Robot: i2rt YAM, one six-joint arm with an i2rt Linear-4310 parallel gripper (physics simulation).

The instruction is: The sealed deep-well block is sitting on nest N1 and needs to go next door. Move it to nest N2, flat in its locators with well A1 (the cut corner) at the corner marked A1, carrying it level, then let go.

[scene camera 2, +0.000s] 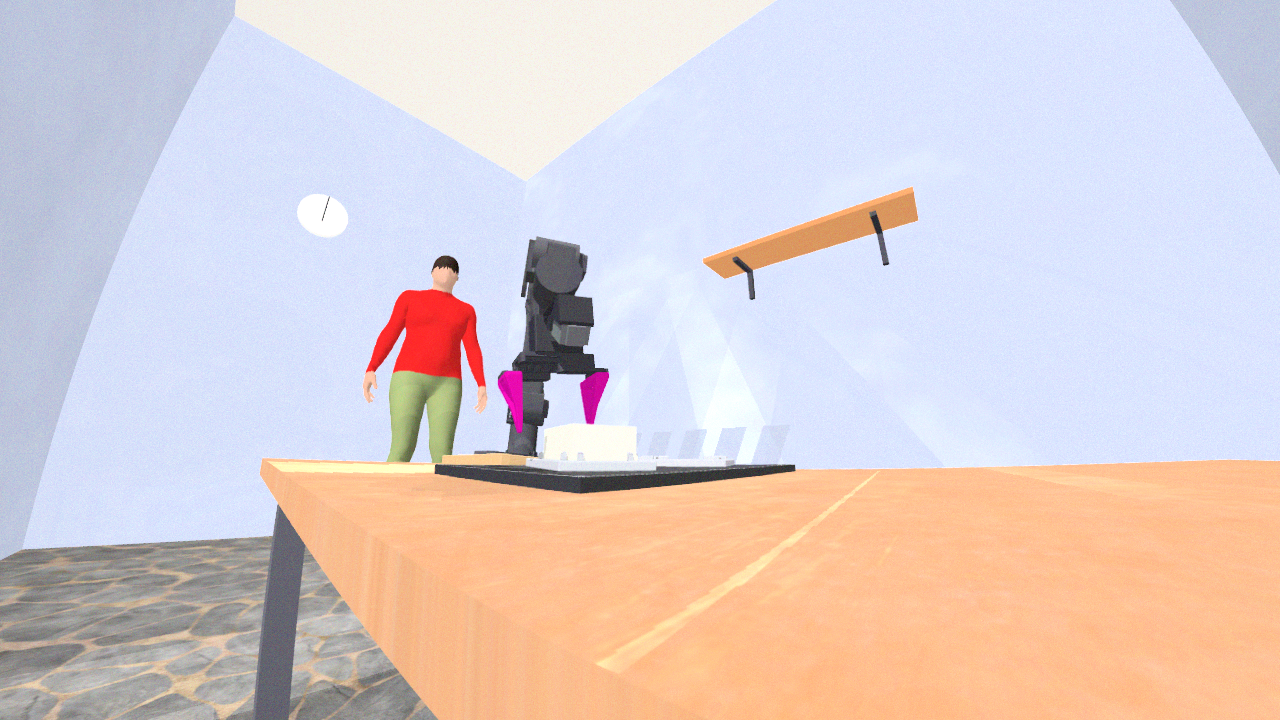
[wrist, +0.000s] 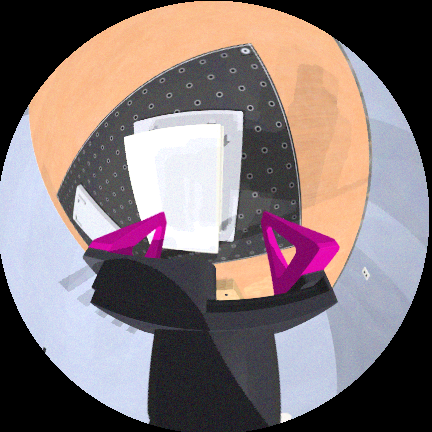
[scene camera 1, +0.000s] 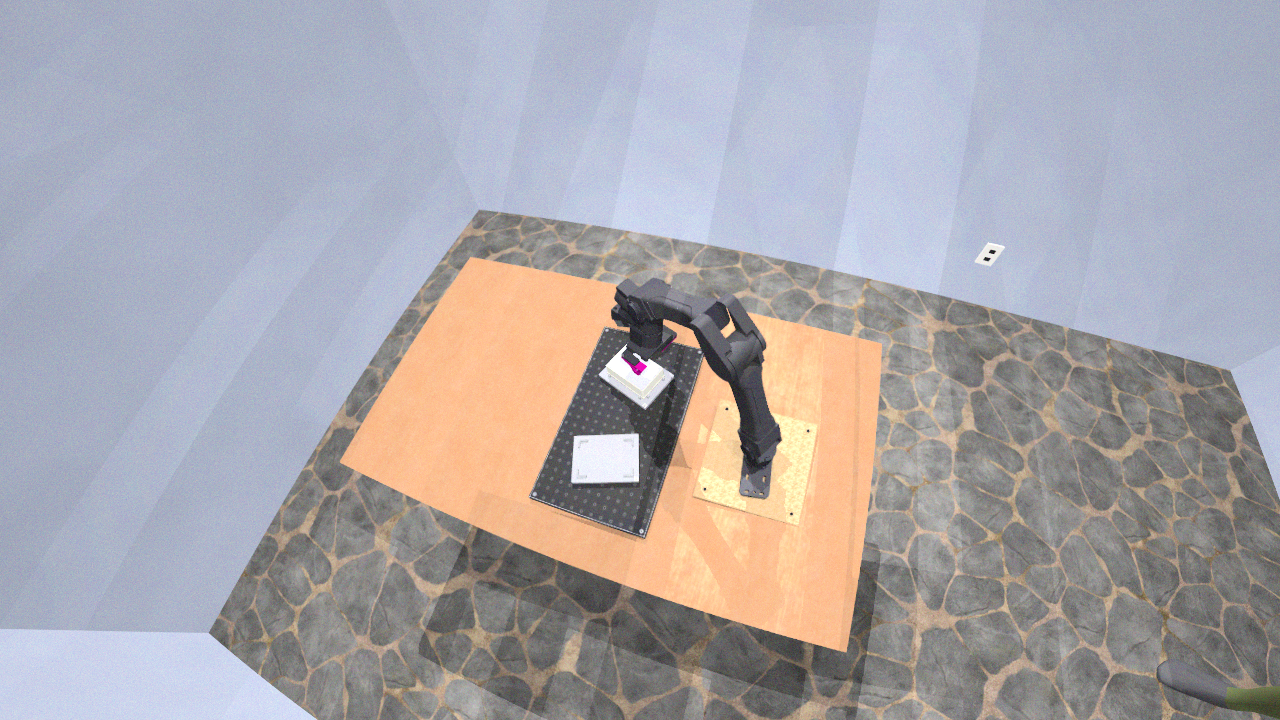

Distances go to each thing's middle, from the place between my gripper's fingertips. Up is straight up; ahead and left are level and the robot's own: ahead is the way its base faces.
My hand is 3 cm short of the white block point(scene camera 2: 598, 442), 2 cm to the right of it and 2 cm above it. Also, from my hand: white nest plate point(scene camera 1: 598, 458) (6 cm ahead, 26 cm to the left, 4 cm below).
